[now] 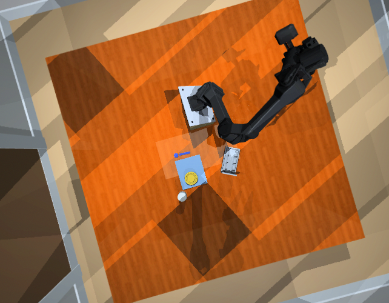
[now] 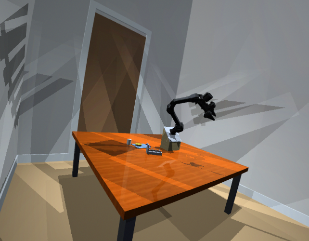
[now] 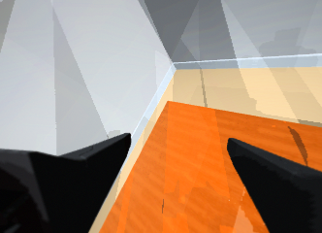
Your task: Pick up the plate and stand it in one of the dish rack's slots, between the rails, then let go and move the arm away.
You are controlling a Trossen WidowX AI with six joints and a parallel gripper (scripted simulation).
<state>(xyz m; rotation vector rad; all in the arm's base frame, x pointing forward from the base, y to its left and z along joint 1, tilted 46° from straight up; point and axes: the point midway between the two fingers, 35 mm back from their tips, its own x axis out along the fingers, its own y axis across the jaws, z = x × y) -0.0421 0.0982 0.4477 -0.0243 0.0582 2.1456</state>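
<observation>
Now: the plate 38 cm ahead of my gripper tip, 53 cm to the right of it and 39 cm below it. The rest, counted from my gripper tip: blue utensil (25 cm ahead, 55 cm to the right, 40 cm below); then dish rack (36 cm ahead, 32 cm to the right, 38 cm below).
</observation>
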